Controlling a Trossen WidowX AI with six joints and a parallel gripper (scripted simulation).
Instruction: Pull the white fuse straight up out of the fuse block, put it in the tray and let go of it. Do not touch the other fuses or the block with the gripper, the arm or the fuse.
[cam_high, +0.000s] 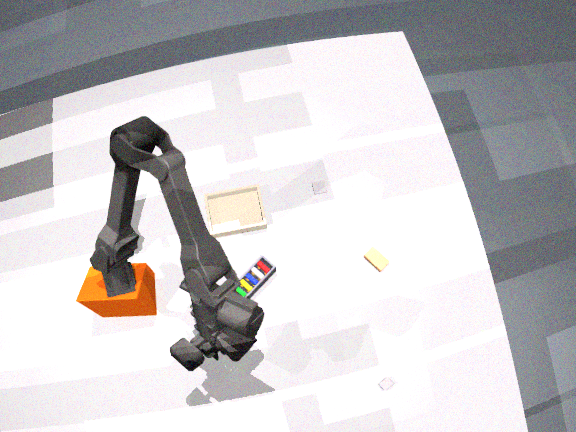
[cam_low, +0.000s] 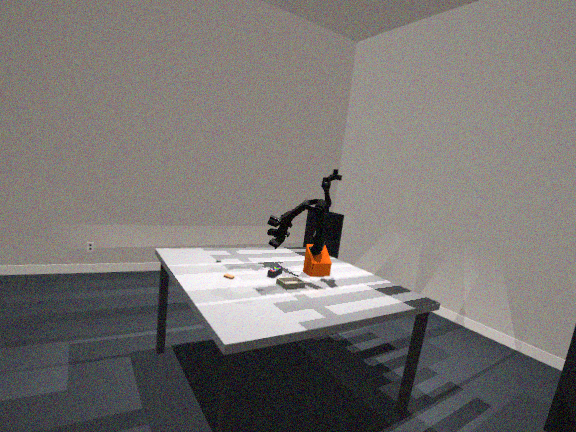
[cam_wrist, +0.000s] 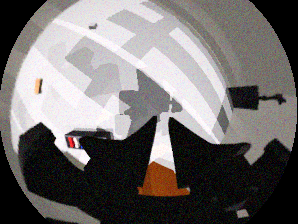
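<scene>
The white fuse lies 130 mm ahead of my gripper tip, 170 mm to the left of it and 100 mm below it. The rest, counted from my gripper tip: flat block (400 mm ahead, 120 mm to the left, 120 mm below); then tray (130 mm ahead, 330 mm to the left, 120 mm below).
</scene>
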